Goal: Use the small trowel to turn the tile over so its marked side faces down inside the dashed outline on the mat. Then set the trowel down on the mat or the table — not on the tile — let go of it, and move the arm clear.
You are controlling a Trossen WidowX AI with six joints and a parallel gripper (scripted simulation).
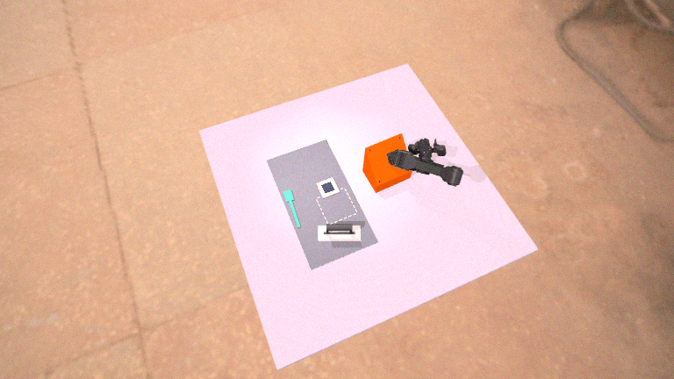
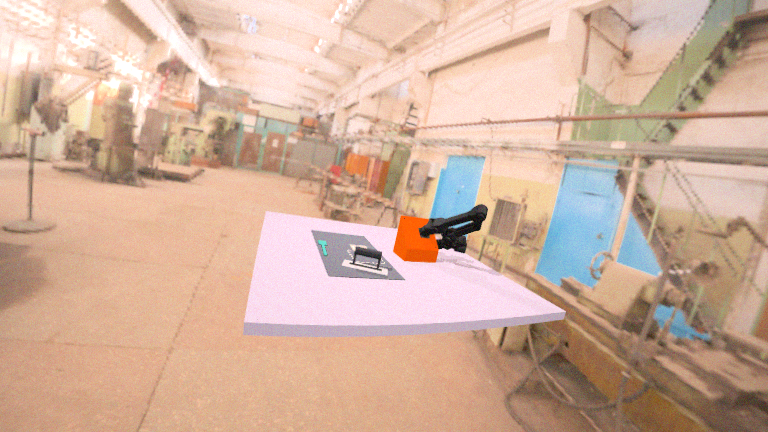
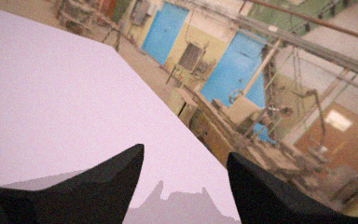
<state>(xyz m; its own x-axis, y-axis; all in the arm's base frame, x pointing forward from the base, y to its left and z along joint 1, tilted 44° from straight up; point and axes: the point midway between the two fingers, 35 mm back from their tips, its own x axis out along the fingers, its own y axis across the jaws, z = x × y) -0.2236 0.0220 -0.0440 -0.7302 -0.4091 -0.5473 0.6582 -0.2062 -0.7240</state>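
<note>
Right now my gripper tip is 62 cm short of the trowel, 23 cm to the right of it and 6 cm above it. From my gripper tip the other things lie so: teal flat tool: 79 cm ahead, 2 cm to the right, 9 cm below; then grey mat: 65 cm ahead, 1 cm to the left, 11 cm below; then tile: 58 cm ahead, 2 cm to the right, 9 cm below.
</note>
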